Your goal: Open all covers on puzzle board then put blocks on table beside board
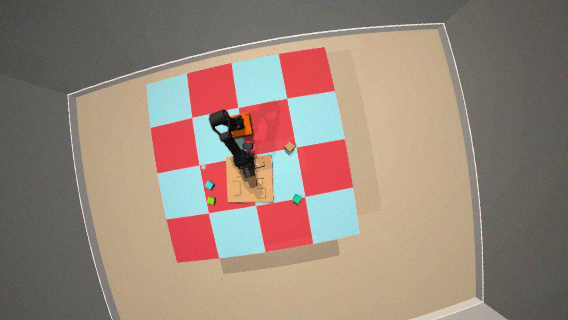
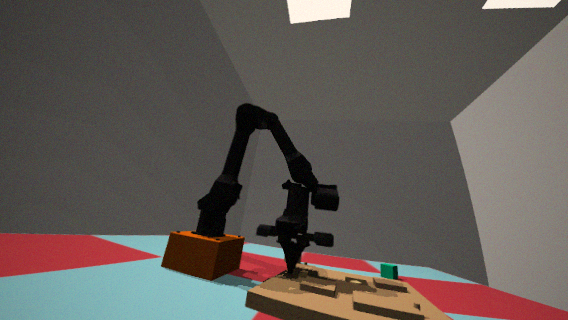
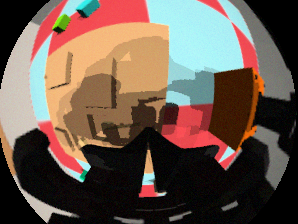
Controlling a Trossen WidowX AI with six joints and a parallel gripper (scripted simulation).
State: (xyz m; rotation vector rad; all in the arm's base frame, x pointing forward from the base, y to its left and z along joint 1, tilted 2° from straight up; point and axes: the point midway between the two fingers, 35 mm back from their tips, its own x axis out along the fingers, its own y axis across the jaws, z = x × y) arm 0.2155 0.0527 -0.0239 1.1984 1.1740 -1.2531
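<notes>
The tan puzzle board is 130 mm ahead of my gripper tip and 20 mm to the right of it. The rest, counted from my gripper tip: brown block: 250 mm to the left, 60 mm behind; cyan block: 280 mm to the right, 150 mm ahead, 10 mm below; bright green block: 280 mm to the right, 260 mm ahead, 10 mm below.
</notes>
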